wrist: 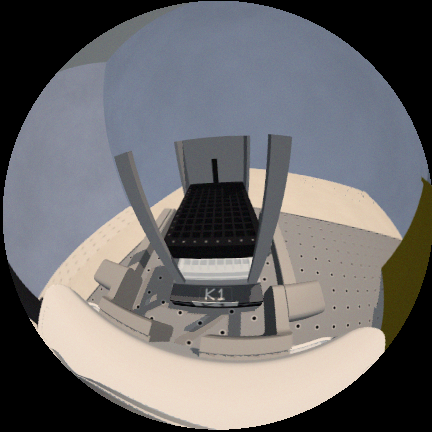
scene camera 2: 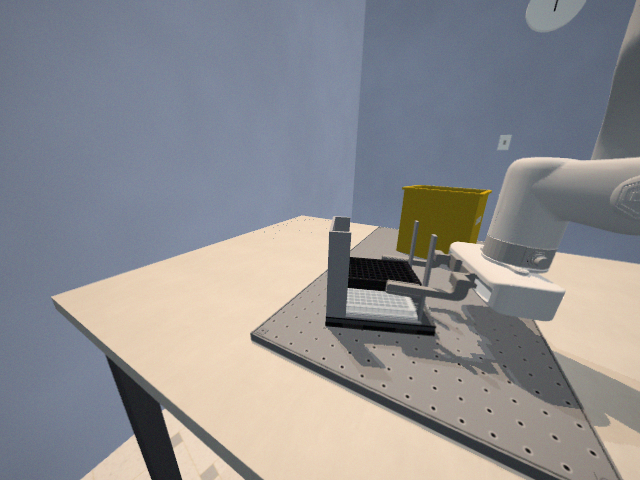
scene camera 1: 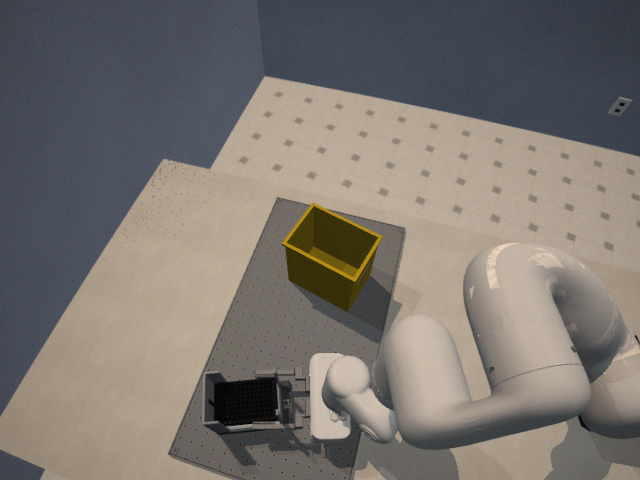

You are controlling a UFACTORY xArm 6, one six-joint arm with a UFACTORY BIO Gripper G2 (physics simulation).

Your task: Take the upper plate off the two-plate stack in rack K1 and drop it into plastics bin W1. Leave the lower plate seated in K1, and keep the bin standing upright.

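Frame: origin at the arm's base, x ahead, y left, z up, level; millimetres.
Where they show: hand at its tool point: (wrist: pixel 213 229) (scene camera 2: pixel 397 274) (scene camera 1: pixel 264 399).
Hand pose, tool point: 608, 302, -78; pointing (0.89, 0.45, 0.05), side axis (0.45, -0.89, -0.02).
Observation:
After its pixels a point has its place, as x, y, z.
The black upper plate (scene camera 1: pixel 245 400) {641, 321, -72} (scene camera 2: pixel 379 271) {630, 324, -72} (wrist: pixel 215 215) {626, 310, -76} is raised above the white lower plate (scene camera 2: pixel 379 304) {616, 343, -115} (wrist: pixel 215 270) {590, 291, -115}, roughly level and still between the uprights of rack K1 (scene camera 1: pixel 207 397) {698, 353, -23} (scene camera 2: pixel 338 273) {661, 391, -60} (wrist: pixel 277 190) {603, 254, -28}. The lower plate sits on the rack's dark base. My gripper (scene camera 1: pixel 255 400) {608, 302, -78} (scene camera 2: pixel 387 272) {608, 302, -78} (wrist: pixel 222 220) {608, 302, -78} is shut on the upper plate, with one finger along each long side, reaching in past the two front posts. The yellow bin W1 (scene camera 1: pixel 323 276) {611, 21, -29} (scene camera 2: pixel 439 222) {610, 21, -46} (wrist: pixel 410 285) stands upright; its inside shows a bare floor in scene camera 1.
Rack and bin both stand on a grey perforated board (scene camera 1: pixel 268 320) {703, 129, -149} (scene camera 2: pixel 439 408) {511, 425, -149} on the beige table (scene camera 1: pixel 129 310) {1031, 257, -162} (scene camera 2: pixel 206 310) {866, 487, -162}. The rack's tall back wall and two thin front posts rise above the held plate. The bin is at the board's far end from the rack.

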